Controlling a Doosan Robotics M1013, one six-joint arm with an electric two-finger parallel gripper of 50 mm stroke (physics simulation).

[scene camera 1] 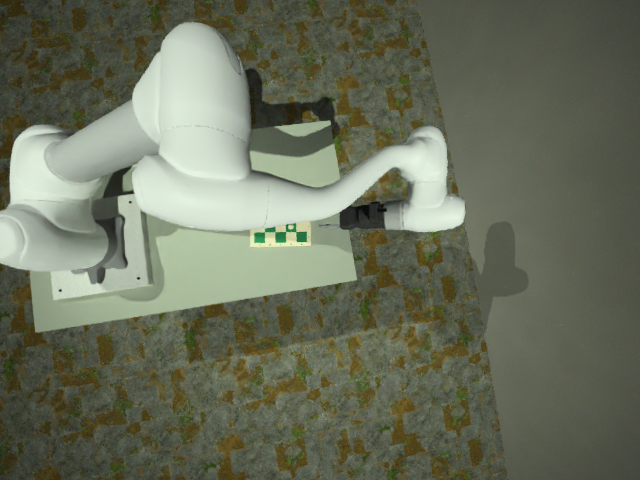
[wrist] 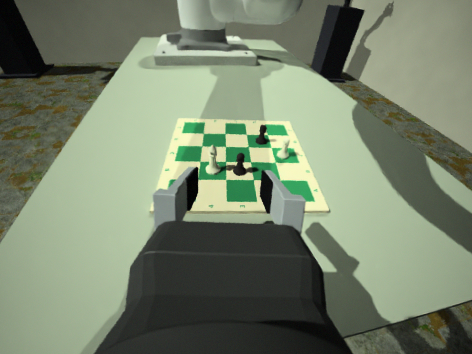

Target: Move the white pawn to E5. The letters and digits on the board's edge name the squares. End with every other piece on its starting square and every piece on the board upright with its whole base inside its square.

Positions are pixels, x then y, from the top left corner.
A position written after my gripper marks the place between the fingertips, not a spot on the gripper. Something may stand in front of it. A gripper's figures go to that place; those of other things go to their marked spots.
Labels:
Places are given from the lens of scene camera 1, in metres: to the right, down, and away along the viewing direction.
my gripper (scene camera 1: 321,217): 0.00, -0.07, 0.76
chessboard (scene camera 1: 300,235): -0.07, -0.02, 0.83

